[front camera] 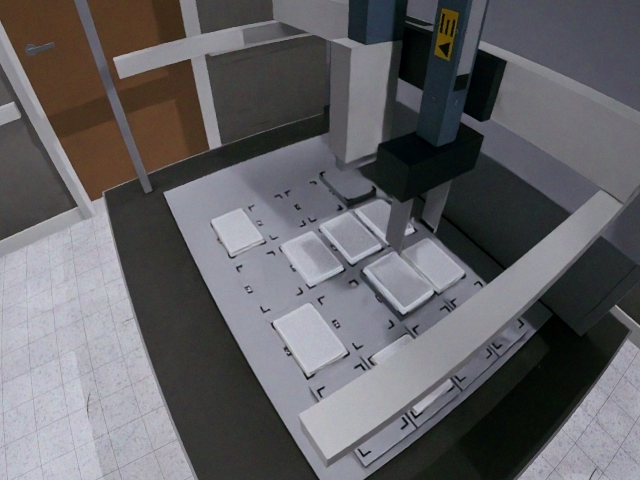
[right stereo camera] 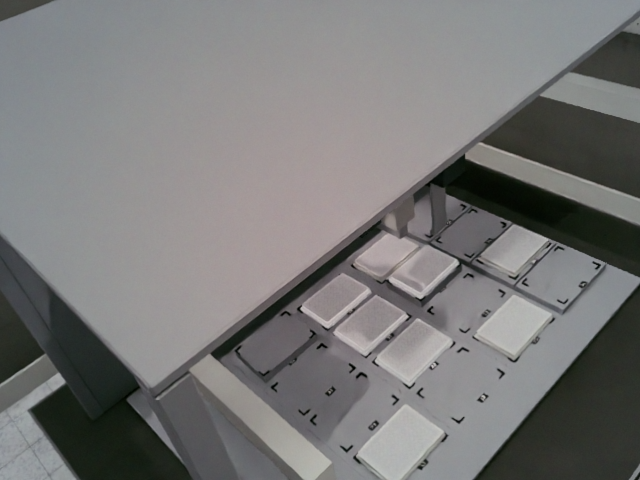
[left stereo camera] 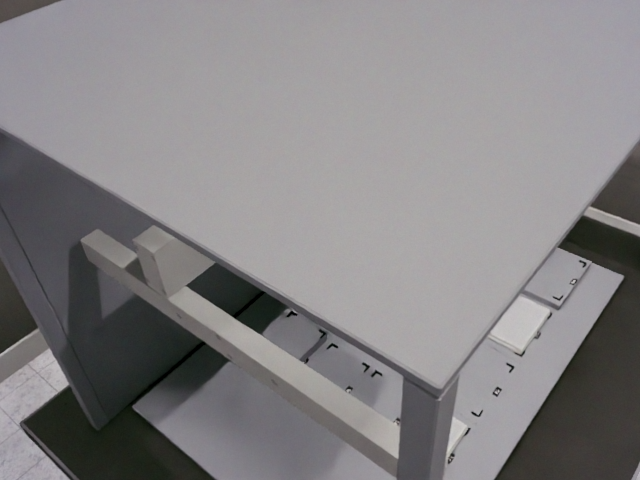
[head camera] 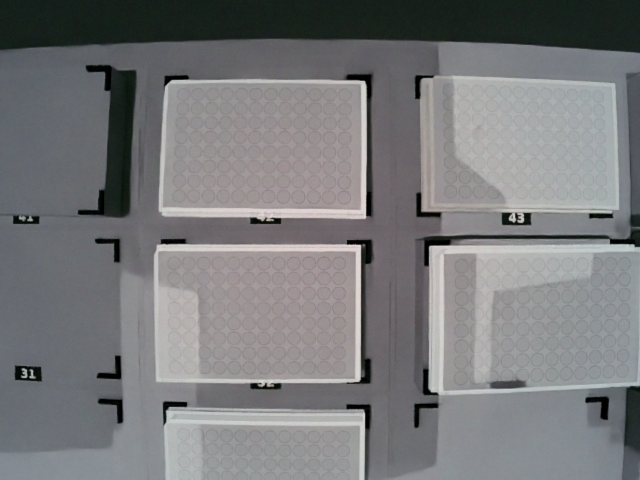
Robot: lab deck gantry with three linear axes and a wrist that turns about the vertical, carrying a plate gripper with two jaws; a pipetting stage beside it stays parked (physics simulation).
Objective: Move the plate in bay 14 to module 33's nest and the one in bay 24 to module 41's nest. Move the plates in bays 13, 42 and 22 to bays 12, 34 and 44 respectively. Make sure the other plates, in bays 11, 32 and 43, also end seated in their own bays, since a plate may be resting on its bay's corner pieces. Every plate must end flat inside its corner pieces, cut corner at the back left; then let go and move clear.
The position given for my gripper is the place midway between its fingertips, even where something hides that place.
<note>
In view: my gripper point(front camera: 411, 235), a plate point(head camera: 518, 318) and a plate point(right stereo camera: 516, 248).
My gripper also shows in the right stereo camera view point(right stereo camera: 421, 221).
</note>
